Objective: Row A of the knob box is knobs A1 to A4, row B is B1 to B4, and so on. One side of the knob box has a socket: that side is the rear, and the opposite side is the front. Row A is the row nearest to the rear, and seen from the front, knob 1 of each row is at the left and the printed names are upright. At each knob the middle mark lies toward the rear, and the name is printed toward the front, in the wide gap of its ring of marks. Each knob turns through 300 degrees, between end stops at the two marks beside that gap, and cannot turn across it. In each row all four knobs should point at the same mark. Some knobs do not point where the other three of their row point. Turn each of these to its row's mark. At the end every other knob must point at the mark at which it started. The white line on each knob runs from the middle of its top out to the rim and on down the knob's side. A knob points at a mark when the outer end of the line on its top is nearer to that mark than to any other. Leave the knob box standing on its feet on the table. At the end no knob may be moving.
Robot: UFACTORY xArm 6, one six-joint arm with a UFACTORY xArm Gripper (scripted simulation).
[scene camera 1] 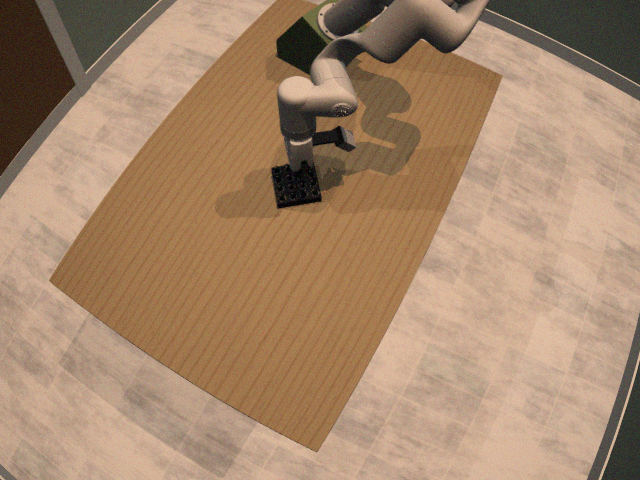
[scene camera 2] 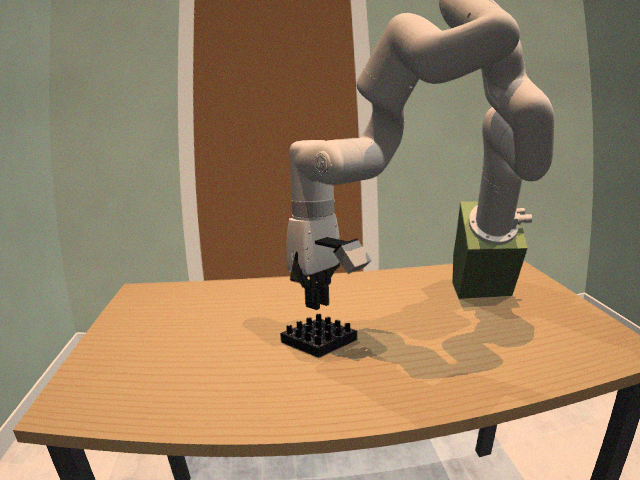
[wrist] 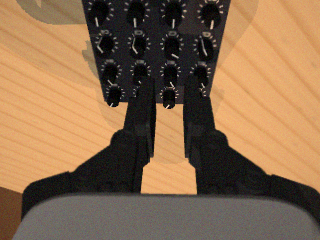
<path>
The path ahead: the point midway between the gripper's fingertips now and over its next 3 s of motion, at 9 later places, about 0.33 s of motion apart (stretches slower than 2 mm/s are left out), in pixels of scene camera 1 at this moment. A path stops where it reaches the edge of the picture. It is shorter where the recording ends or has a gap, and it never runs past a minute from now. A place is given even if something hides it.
The gripper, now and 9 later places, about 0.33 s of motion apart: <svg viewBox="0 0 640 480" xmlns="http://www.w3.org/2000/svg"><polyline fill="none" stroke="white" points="301,171 301,172 301,174 301,176 301,179 301,180 301,181 301,182 302,183 302,184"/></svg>
</path>
